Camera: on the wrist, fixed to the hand. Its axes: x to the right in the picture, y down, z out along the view.
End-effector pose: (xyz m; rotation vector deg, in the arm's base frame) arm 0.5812 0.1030 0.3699 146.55 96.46 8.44
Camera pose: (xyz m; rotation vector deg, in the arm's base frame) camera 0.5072 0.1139 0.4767 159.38 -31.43 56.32
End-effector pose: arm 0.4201 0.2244 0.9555 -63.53 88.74 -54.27
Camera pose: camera 0.3218 0.2281 1.0410 11.65 133.61 15.78
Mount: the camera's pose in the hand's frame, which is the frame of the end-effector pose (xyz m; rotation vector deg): -0.0150 -0.0593 -0.1151 -27.12 23.39 85.68
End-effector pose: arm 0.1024 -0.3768 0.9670 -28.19 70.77 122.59
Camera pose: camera 0.1549 -0.4593 0.8808 4.03 -46.78 -116.93
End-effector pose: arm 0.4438 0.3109 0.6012 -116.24 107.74 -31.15
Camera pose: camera 0.4393 0.3333 0.7295 8.58 -176.04 2.50
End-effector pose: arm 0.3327 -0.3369 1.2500 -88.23 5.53 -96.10
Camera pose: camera 0.2026 -0.3426 1.2436 -48.36 87.02 -37.91
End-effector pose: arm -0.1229 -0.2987 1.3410 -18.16 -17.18 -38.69
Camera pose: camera -0.1533 -0.3777 1.2419 -40.90 28.99 39.82
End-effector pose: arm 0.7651 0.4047 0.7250 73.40 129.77 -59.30
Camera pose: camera 0.7298 0.4608 0.8373 132.25 53.87 17.16
